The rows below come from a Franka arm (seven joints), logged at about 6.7 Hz.
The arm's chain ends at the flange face. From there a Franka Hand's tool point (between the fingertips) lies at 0.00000 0.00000 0.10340 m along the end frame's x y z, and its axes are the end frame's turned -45 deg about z.
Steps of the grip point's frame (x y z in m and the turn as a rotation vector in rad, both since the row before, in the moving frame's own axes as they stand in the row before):
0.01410 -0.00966 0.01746 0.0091 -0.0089 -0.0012
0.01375 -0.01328 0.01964 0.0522 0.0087 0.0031
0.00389 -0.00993 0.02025 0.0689 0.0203 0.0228
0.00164 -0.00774 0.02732 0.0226 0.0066 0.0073
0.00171 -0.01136 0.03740 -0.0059 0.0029 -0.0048
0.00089 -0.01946 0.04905 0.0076 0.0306 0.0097
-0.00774 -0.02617 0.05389 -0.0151 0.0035 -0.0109
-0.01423 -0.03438 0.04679 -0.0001 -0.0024 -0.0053
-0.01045 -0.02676 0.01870 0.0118 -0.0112 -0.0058
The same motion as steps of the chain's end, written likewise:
0.00446 -0.01679 0.01747 0.0001 -0.0127 -0.0012
0.00350 -0.01466 0.01978 0.0431 -0.0308 0.0031
-0.00080 -0.00322 0.02052 0.0631 -0.0344 0.0228
-0.00315 -0.00449 0.02735 0.0206 -0.0113 0.0073
-0.00747 -0.00946 0.03740 -0.0021 0.0062 -0.0048
-0.01483 -0.01161 0.04910 0.0270 0.0163 0.0097
-0.02534 -0.01387 0.05390 -0.0082 0.0132 -0.0109
-0.03420 -0.01443 0.04679 -0.0018 -0.0016 -0.0053
-0.02463 -0.01149 0.01871 0.0004 -0.0163 -0.0058

